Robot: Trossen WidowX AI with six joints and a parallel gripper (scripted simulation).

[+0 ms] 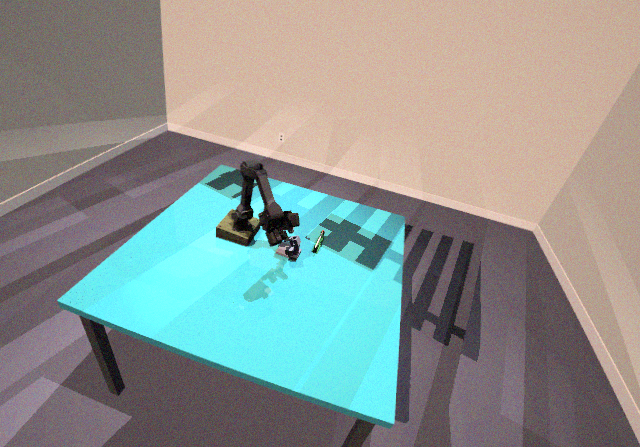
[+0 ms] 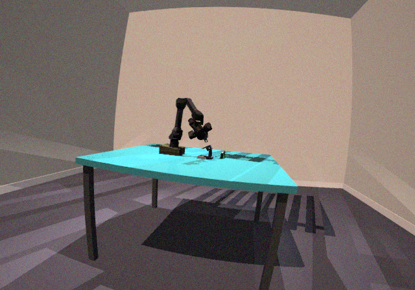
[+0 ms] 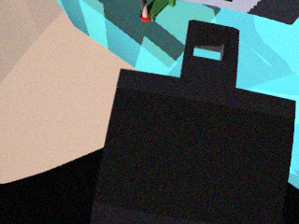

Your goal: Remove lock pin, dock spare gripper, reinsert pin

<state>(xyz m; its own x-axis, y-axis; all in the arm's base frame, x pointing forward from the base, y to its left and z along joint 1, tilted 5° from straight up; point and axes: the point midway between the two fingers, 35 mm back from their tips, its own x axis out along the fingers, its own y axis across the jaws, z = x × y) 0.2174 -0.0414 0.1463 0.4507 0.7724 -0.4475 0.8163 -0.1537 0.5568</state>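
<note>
Now: the green pad 16 cm ahead of my gripper tip, 15 cm below it and 9 cm to the left of it. The rest, counted from my gripper tip: spare gripper 1 cm to the right; then mount 12 cm below, 3 cm ahead, 2 cm to the right.
</note>
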